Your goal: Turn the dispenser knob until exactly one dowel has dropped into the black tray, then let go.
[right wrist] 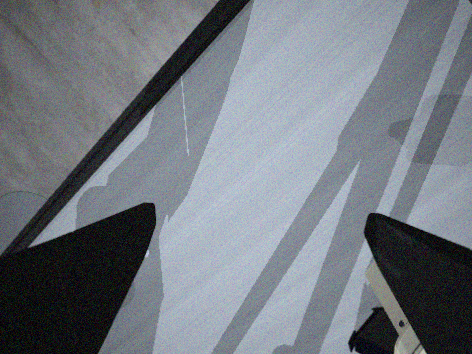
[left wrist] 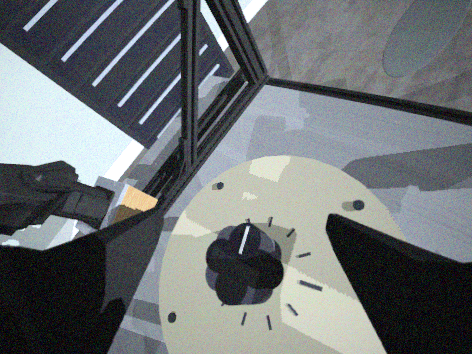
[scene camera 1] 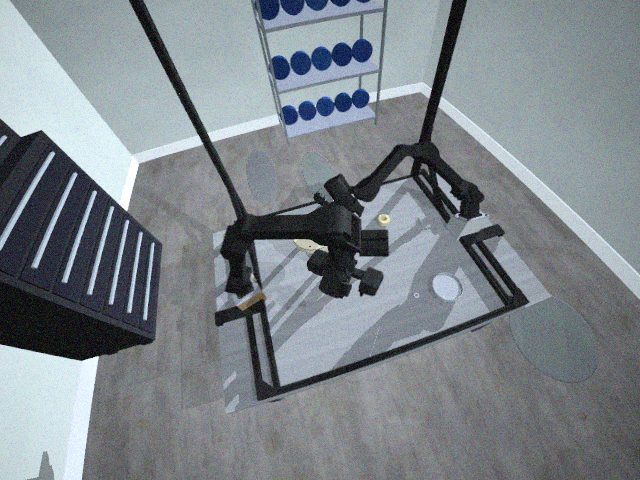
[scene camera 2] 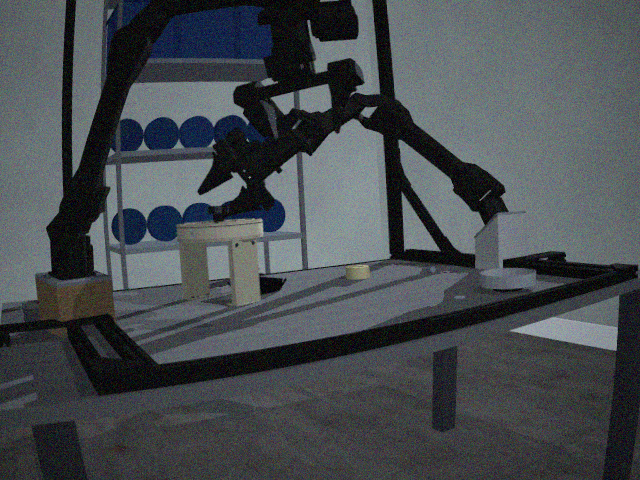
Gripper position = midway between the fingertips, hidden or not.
Note:
The left gripper (scene camera 2: 210,205) is open, with nothing in its grasp. The right gripper (scene camera 2: 306,139) is open and holds nothing. A white dish (scene camera 1: 447,287) rests on the table. Further things: a cream dispenser (scene camera 2: 234,229).
The left gripper is seen too in the left wrist view (left wrist: 246,218). The right gripper also shows in the right wrist view (right wrist: 260,218) and in scene camera 1 (scene camera 1: 346,288). The cream dispenser shows as well in the left wrist view (left wrist: 288,197). The right wrist view misses the white dish, which is hidden by the right gripper. The left wrist view misses the white dish: it is out of frame.

